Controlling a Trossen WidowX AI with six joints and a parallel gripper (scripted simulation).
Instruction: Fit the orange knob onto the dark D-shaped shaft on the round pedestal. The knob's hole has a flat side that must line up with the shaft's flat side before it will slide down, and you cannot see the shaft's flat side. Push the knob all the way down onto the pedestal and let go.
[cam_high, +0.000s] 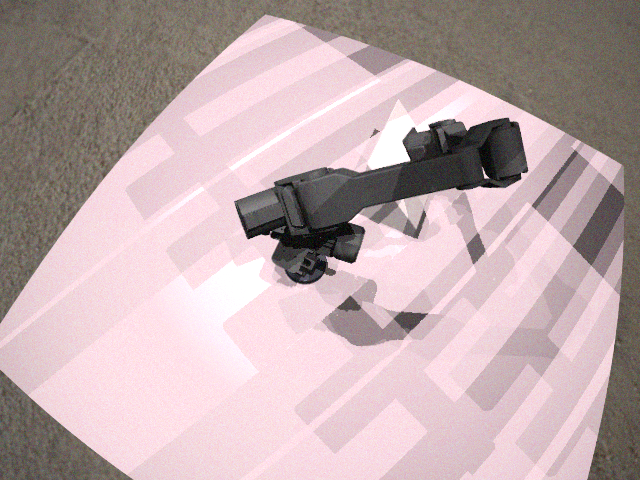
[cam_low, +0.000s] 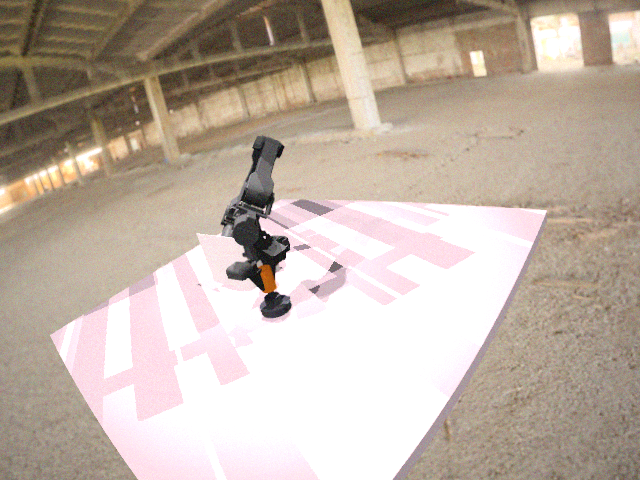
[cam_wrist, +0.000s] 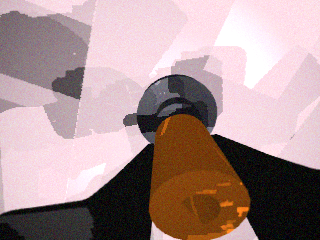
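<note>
My gripper tip is now 20 mm below the orange knob. From my gripper tip the other things lie so: pedestal with D-shaped shaft: 40 mm below.
</note>
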